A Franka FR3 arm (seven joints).
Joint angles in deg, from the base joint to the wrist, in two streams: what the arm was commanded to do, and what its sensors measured. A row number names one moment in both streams.
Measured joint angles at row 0:
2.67, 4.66, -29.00, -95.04, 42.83, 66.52, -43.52
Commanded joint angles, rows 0 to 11:
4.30, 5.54, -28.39, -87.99, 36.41, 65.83, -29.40
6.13, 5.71, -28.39, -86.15, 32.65, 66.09, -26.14
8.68, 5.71, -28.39, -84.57, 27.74, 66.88, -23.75
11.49, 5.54, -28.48, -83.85, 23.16, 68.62, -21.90
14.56, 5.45, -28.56, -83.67, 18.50, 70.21, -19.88
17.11, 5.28, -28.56, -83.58, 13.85, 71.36, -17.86
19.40, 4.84, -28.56, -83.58, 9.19, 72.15, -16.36
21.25, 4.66, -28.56, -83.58, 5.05, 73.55, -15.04
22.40, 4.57, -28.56, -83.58, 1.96, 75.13, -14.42
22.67, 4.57, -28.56, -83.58, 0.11, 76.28, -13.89
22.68, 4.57, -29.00, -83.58, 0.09, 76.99, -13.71
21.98, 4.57, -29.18, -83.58, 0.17, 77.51, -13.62
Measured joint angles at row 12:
22.84, 4.70, -28.22, -84.18, 1.76, 75.94, -14.23
